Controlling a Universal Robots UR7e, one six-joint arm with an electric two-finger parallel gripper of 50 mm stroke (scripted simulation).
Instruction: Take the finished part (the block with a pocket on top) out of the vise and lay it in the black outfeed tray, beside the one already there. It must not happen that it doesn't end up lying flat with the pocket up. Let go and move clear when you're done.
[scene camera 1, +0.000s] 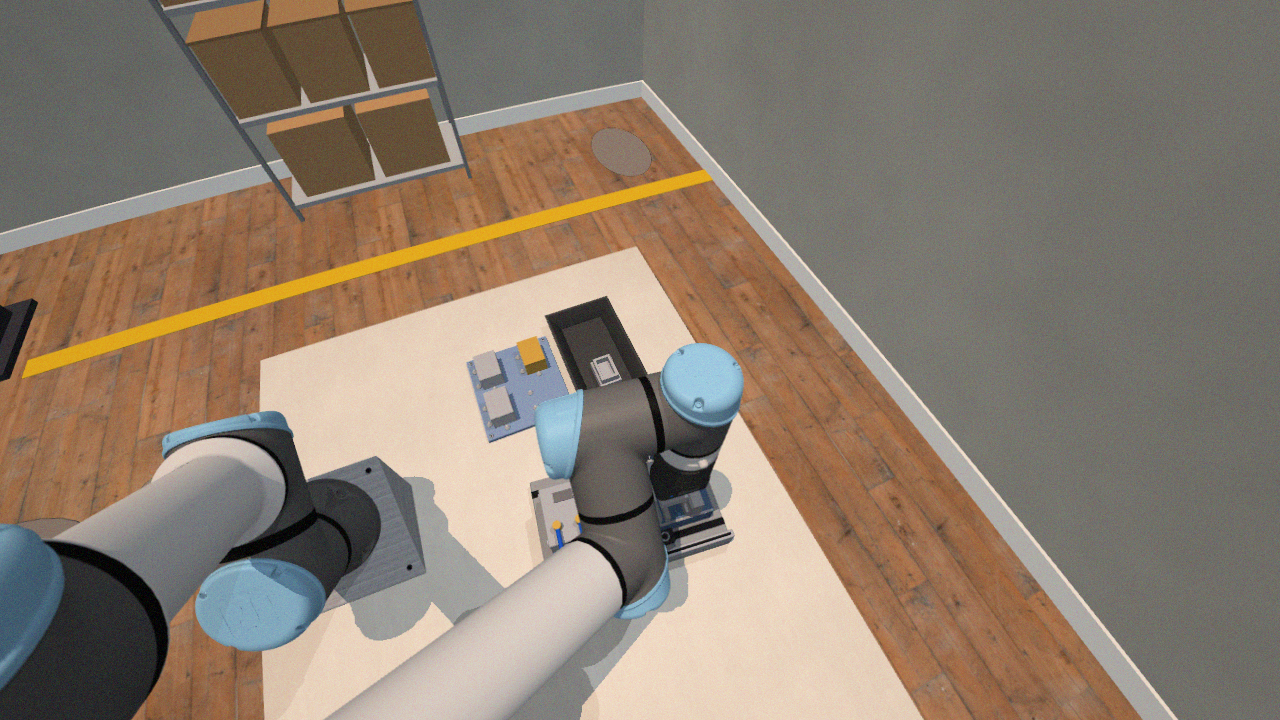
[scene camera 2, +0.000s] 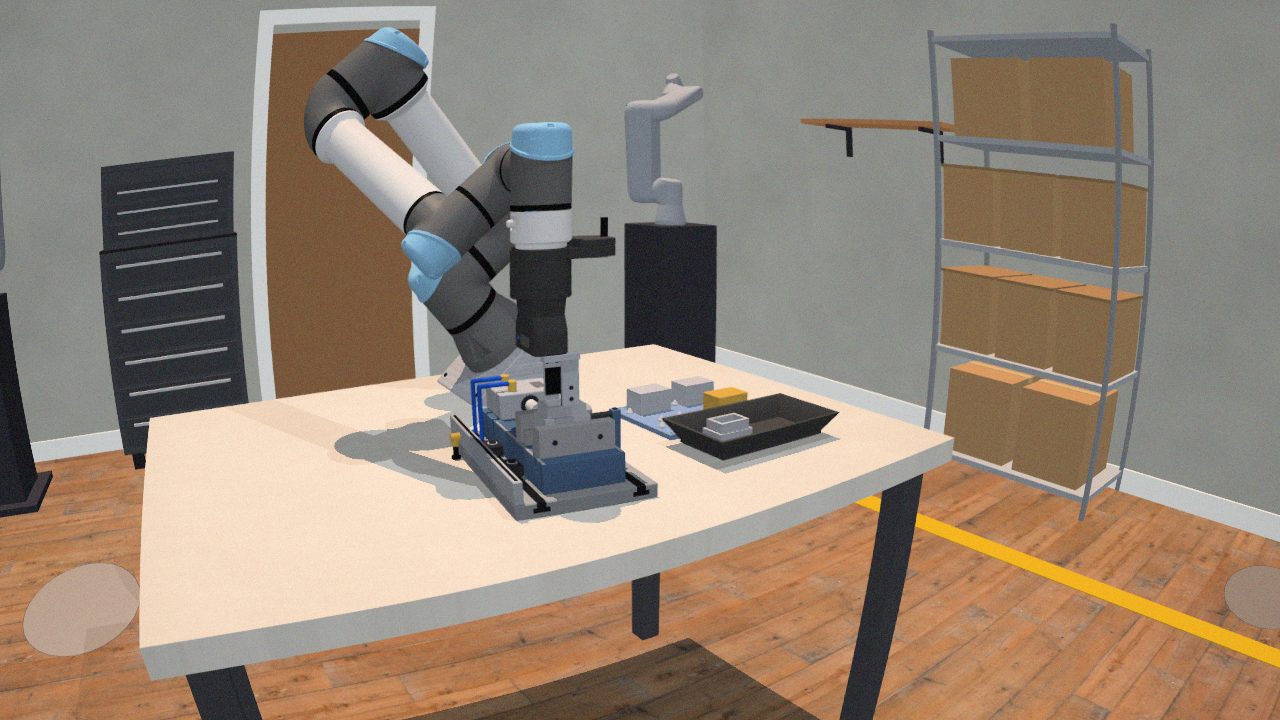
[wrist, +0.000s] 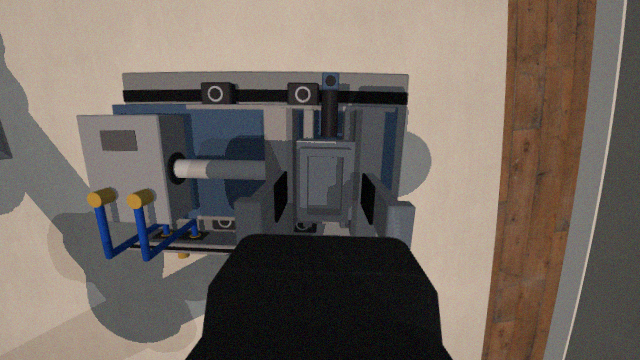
I see my gripper (scene camera 2: 561, 399) and a yellow block (scene camera 1: 530, 350).
My gripper also shows in scene camera 1 (scene camera 1: 669, 478) and in the wrist view (wrist: 324, 187). The wrist view does not show the yellow block: it is out of frame.
